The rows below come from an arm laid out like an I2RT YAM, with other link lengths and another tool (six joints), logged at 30 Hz.
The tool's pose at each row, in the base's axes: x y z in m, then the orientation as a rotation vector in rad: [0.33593 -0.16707 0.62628 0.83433 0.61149 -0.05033]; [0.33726 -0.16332 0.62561 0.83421 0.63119 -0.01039]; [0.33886 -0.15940 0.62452 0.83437 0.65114 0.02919]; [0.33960 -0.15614 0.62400 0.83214 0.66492 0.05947]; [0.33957 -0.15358 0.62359 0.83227 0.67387 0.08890]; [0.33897 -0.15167 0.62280 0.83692 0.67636 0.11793]
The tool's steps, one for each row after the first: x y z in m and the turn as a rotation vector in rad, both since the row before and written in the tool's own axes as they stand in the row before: [0.00217 0.00246 -0.00234 -0.01026 0.03261 0.02552]; [0.00279 0.00232 -0.00243 -0.00959 0.03285 0.02515]; [0.00175 0.00203 -0.00206 -0.00949 0.02373 0.01907]; [0.00096 0.00146 -0.00192 -0.00745 0.01932 0.02088]; [0.00056 0.00063 -0.00198 -0.00385 0.01371 0.02434]
